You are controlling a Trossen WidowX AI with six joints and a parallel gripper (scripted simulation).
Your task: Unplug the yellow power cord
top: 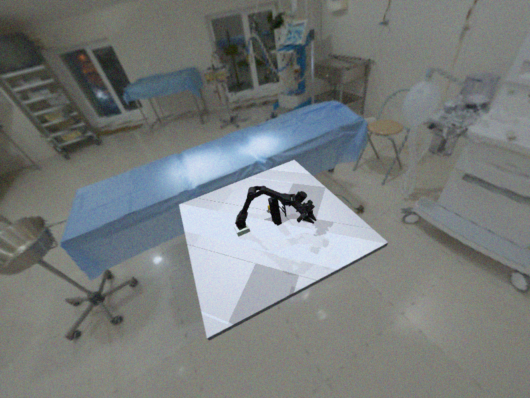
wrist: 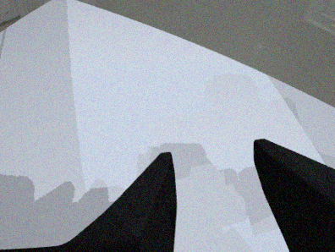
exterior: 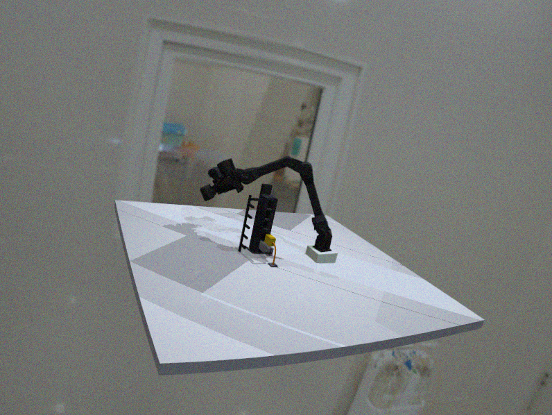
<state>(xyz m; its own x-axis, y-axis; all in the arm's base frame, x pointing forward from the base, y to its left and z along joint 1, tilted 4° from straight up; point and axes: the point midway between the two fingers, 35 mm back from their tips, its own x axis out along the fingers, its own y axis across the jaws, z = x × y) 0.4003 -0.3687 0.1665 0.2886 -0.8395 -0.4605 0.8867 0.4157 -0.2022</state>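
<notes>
The yellow plug is 37 cm to the left of my gripper tip, 14 cm behind it and 7 cm below it.
</notes>
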